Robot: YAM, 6 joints.
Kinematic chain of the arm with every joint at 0, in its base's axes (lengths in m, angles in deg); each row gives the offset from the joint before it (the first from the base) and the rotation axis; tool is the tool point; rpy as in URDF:
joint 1: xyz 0 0 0.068 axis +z
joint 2: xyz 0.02 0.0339 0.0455 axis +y
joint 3: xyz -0.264 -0.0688 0 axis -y
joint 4: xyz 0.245 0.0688 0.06 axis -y
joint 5: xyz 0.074 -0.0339 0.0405 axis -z
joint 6: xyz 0.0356 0 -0.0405 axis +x
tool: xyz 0 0 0 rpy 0 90 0
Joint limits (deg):
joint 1: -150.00..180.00
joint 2: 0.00..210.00
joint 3: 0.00..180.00
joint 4: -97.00..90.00
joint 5: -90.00..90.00
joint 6: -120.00..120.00
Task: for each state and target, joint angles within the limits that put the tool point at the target. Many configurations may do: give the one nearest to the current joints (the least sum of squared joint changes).
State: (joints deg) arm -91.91 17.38 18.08 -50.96 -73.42 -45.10
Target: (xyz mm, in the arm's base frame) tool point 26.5 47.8 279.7
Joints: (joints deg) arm -79.06 0.00 43.46 -78.46 -80.27 -45.10
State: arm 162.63 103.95 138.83 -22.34 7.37 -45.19
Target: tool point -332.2 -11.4 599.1
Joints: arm 180.00 101.43 139.46 -22.60 -18.68 -45.19
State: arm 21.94 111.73 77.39 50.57 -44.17 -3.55
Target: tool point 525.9 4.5 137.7
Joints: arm -1.96 138.66 89.54 46.73 -39.19 -3.55
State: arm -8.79 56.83 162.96 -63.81 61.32 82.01
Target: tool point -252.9 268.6 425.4
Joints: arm -51.51 26.28 161.45 -90.30 59.89 82.01
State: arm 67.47 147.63 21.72 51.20 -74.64 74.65
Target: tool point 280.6 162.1 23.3
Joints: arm 23.99 130.36 40.54 56.38 -72.82 74.65
